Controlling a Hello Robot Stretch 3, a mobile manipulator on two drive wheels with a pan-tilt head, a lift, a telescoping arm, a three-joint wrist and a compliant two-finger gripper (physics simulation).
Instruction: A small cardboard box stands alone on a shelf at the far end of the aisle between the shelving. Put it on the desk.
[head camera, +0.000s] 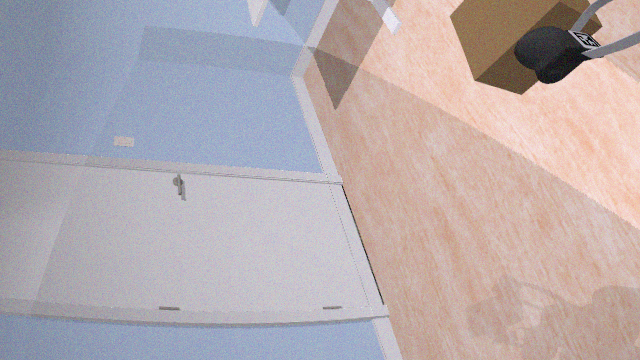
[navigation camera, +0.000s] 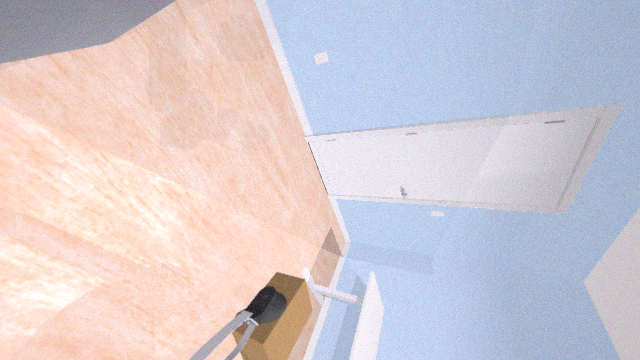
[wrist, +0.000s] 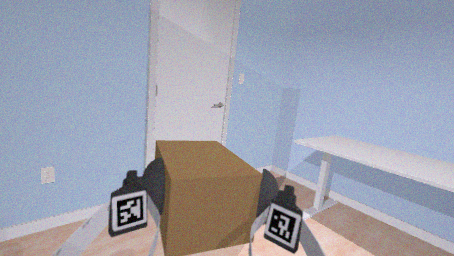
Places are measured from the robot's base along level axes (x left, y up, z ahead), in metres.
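Pixels of known places: gripper, fingertip midpoint: (head camera: 518, 6) (navigation camera: 278, 326).
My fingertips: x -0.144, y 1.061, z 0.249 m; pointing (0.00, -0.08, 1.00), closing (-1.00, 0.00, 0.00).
Behind a point stands the place of what it marks.
The brown cardboard box (head camera: 487, 37) {z 0.264, x -0.118, y 1.083 m} (navigation camera: 295, 320) {z 0.257, x -0.134, y 1.083 m} (wrist: 210, 215) is between the two dark rounded fingertips of my gripper (head camera: 547, 59) (navigation camera: 267, 305) (wrist: 210, 181) {z 0.250, x -0.144, y 1.061 m}, which is shut on it. The box is held up above the wooden floor, roughly level in the wrist view. The desk (navigation camera: 369, 322) {z 1.908, x -1.208, y 0.720 m} (wrist: 382, 156) has a white top and a white leg. In the wrist view it stands at the right, beyond the box and apart from it. In the head view a corner of the desk (head camera: 257, 11) {z 1.981, x -0.865, y 0.720 m} shows at the top edge. The rest of the desk is cut off.
A closed white door (head camera: 210, 240) {z 2.231, x 0.149, y 0.791 m} (navigation camera: 450, 162) {z 2.196, x 0.193, y 1.316 m} (wrist: 192, 75) is in the blue wall (head camera: 225, 110) {z 2.848, x -0.570, y 0.598 m} (navigation camera: 400, 65) {z 1.674, x 0.856, y 0.980 m} (wrist: 75, 90), left of the desk in the wrist view. A dark grey surface (navigation camera: 60, 25) {z 0.214, x 0.432, y 0.376 m} shows at the upper left of the navigation view.
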